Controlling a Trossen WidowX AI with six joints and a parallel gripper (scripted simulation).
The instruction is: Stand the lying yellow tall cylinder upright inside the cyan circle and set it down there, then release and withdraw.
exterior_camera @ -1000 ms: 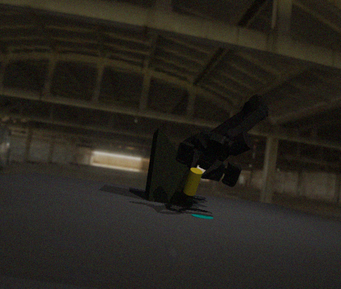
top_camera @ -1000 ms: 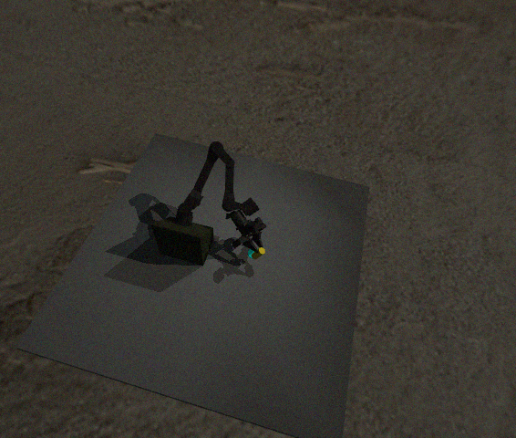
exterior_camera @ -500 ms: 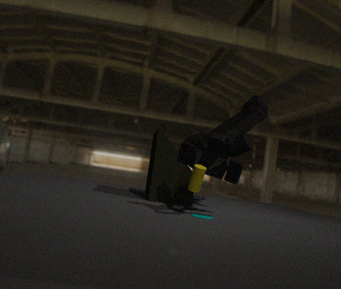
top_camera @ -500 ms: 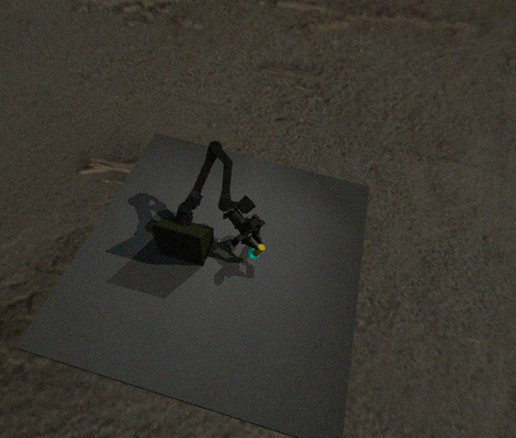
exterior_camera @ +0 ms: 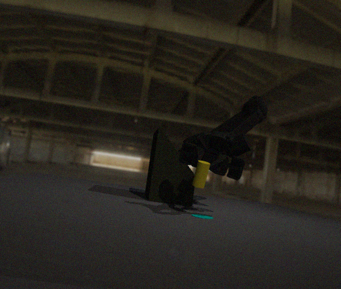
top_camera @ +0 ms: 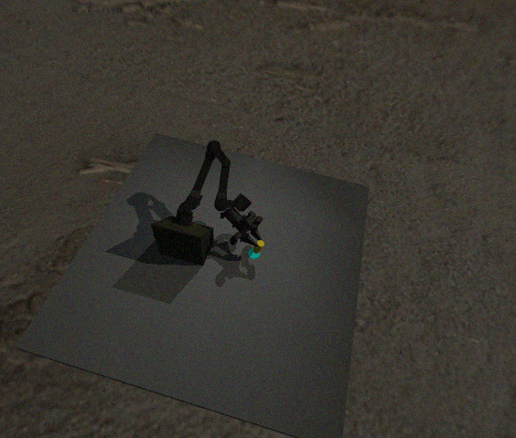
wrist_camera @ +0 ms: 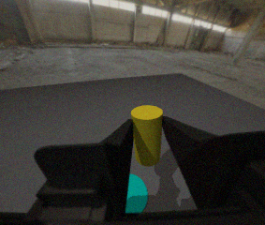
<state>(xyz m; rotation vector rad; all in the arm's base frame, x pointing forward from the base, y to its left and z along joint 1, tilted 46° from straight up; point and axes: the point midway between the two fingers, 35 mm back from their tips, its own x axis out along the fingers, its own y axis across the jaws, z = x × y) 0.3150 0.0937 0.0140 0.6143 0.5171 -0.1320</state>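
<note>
Now: the cyan circle 140 mm below my gripper tip, 20 mm to the left of it and 20 mm behind it. Round my gripper tip: yellow tall cylinder 20 mm below.
</note>
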